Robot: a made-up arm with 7 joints. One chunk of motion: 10 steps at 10 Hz.
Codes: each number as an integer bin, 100 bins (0 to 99) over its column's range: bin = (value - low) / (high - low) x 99, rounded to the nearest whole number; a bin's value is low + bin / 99 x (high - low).
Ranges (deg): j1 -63..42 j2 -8..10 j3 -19..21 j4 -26..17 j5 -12..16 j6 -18..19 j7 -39..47
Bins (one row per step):
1: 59 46 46 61 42 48 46
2: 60 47 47 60 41 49 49
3: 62 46 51 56 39 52 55
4: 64 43 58 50 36 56 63
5: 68 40 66 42 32 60 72
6: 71 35 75 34 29 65 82
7: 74 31 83 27 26 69 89
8: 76 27 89 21 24 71 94
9: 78 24 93 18 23 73 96
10: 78 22 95 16 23 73 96
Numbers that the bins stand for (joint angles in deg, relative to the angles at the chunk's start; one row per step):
1: -0.42 0.36 -0.41 0.49 -0.12 -0.06 0.96
2: 0.64 0.55 -0.01 0.06 -0.40 0.31 3.57
3: 2.76 0.36 1.61 -1.68 -0.97 1.43 8.78
4: 4.88 -0.18 4.43 -4.28 -1.82 2.93 15.73
5: 9.12 -0.73 7.67 -7.76 -2.95 4.42 23.55
6: 12.30 -1.64 11.30 -11.23 -3.80 6.29 32.23
7: 15.48 -2.36 14.54 -14.27 -4.65 7.79 38.31
8: 17.61 -3.09 16.96 -16.88 -5.21 8.54 42.66
9: 19.73 -3.64 18.58 -18.18 -5.49 9.28 44.39
10: 19.73 -4.00 19.38 -19.05 -5.49 9.28 44.39

